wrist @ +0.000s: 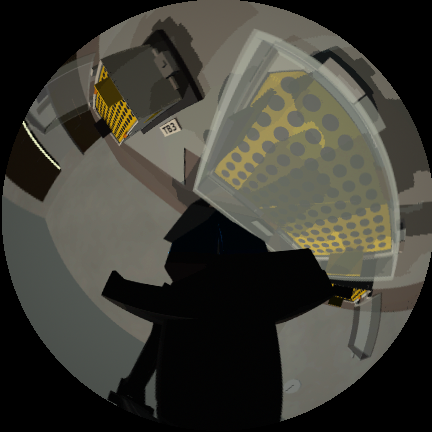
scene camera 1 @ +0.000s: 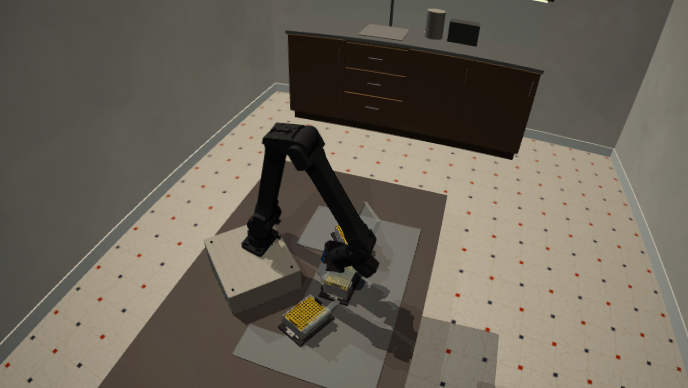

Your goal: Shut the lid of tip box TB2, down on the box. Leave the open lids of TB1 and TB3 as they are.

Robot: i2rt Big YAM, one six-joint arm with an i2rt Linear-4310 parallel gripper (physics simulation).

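Where they show: gripper, fingertip midpoint: (wrist: 217, 215) (scene camera 1: 322, 260); arm's base, origin of the base link: (scene camera 1: 260, 240).
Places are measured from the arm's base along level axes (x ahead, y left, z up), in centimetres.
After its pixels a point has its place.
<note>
The middle box, TB2 (scene camera 1: 339, 286) {x 32.2, y -1.7, z -4.9 cm}, holds a yellow rack, partly hidden by my arm. Its clear lid (wrist: 300, 165) spreads over the yellow rack in the wrist view. I cannot tell whether its rim sits fully down on the box. My gripper (scene camera 1: 327, 258) {x 21.5, y 6.6, z -5.3 cm} (wrist: 217, 215) {x 21.5, y 6.6, z -5.3 cm} is shut with nothing between its fingers; its dark tips are beside the lid's near edge in the wrist view. Contact is unclear. TB3 (wrist: 142, 82) {x 28.2, y 19.7, z -7.9 cm} stands at upper left there, with its clear lid (wrist: 62, 92) open. Another box (wrist: 357, 295) {x 30.5, y -17.0, z -6.0 cm} shows at lower right, with its lid (wrist: 367, 327) open.
In the scene view, a yellow-racked box (scene camera 1: 306, 315) {x 27.8, y -16.4, z -6.0 cm} stands in front of TB2 and another (scene camera 1: 341, 233) {x 21.1, y 22.7, z -6.0 cm} behind it, partly hidden by my arm. A raised lid (scene camera 1: 369, 213) {x 28.5, y 31.4, z 0.4 cm} stands near the rear box. My arm's base is on a pale block (scene camera 1: 250, 272) {x 4.5, y -12.8, z -1.7 cm} at left.
</note>
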